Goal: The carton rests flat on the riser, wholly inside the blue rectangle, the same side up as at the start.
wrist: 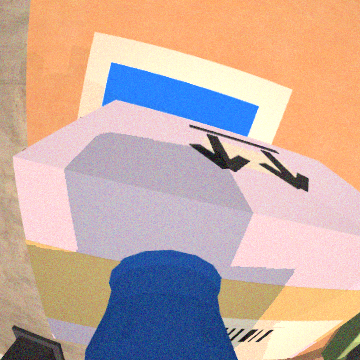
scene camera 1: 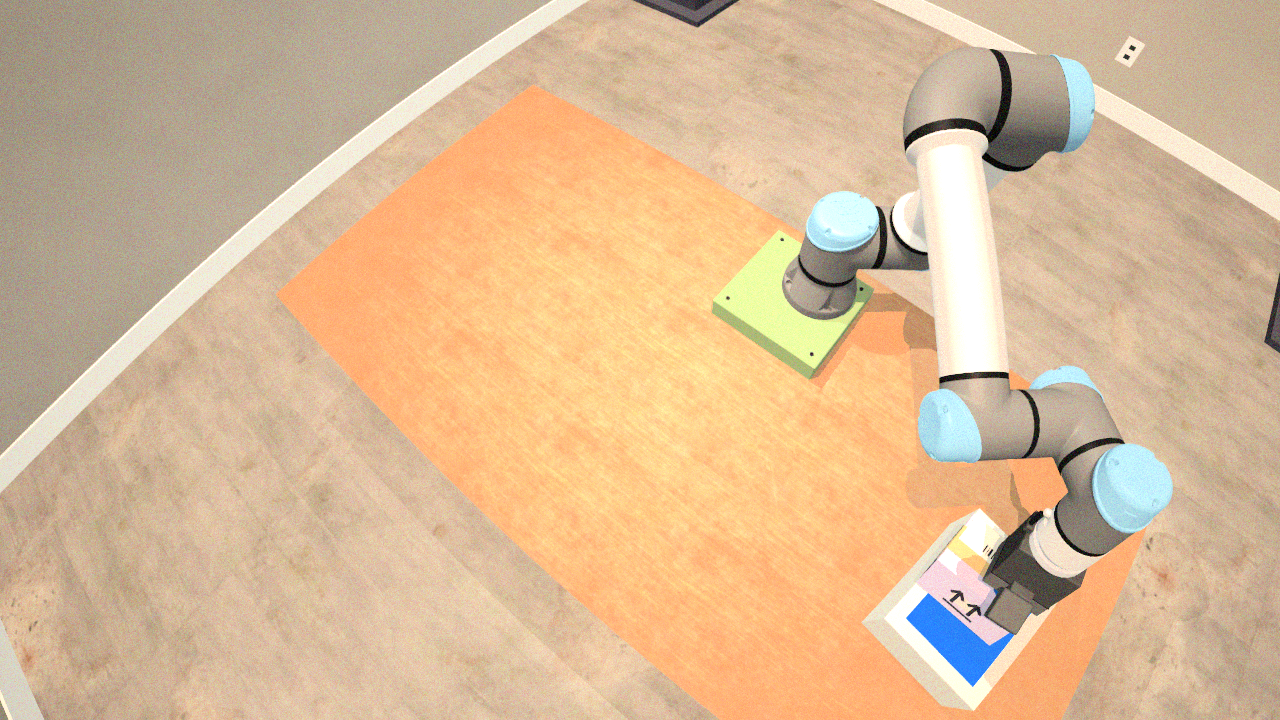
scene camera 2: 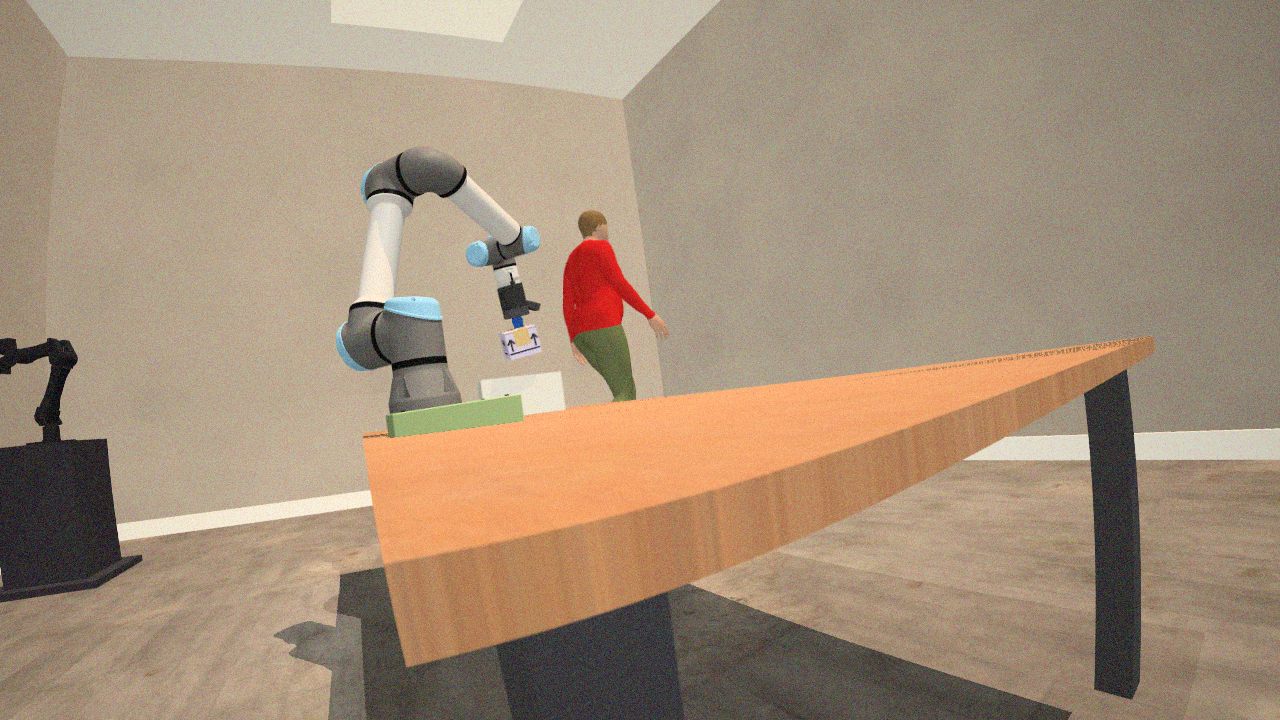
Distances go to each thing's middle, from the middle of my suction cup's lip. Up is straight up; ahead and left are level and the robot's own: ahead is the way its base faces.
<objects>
Now: the carton (scene camera 1: pixel 954 579) 6 cm below my suction cup, 2 cm to the right of it and 1 cm behind it. From my suction cup the other things lie so: riser (scene camera 1: pixel 956 667): 23 cm below, 4 cm to the left, 1 cm behind.
</objects>
